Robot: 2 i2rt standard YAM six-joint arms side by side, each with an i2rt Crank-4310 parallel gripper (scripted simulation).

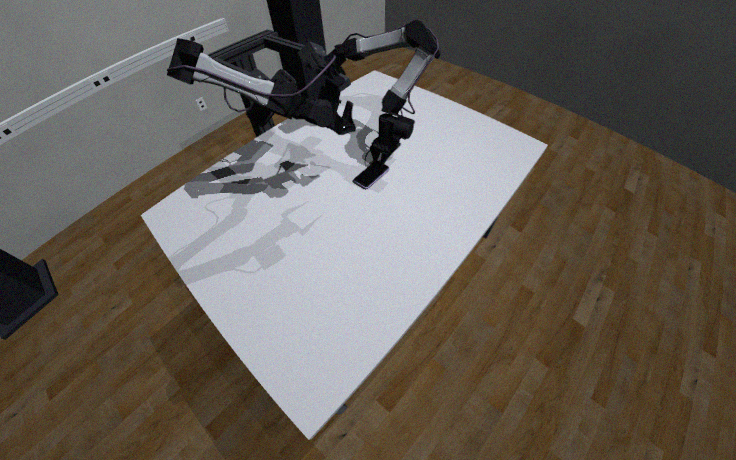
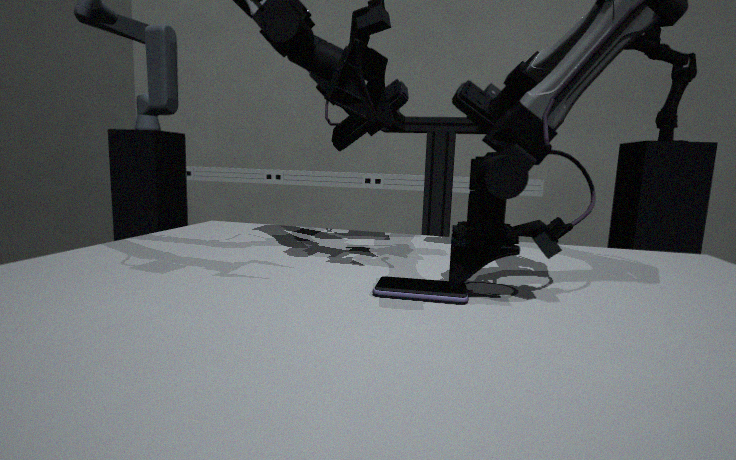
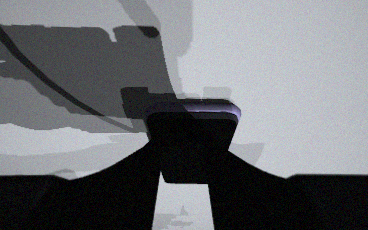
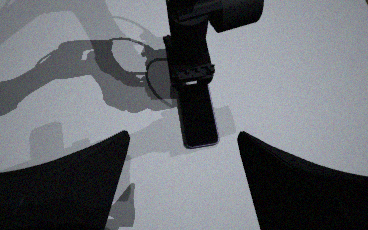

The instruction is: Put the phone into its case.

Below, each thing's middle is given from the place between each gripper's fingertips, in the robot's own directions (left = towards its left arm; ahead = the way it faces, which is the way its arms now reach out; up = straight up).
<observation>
Now: left hand (image 2: pixel 452 285) 1 cm short of the phone (image 2: pixel 394 284), 5 cm to the left of it and 1 cm above it.
I see the phone 4 cm ahead of my right hand (image 2: pixel 384 122), 8 cm to the left of it and 27 cm below it.
</observation>
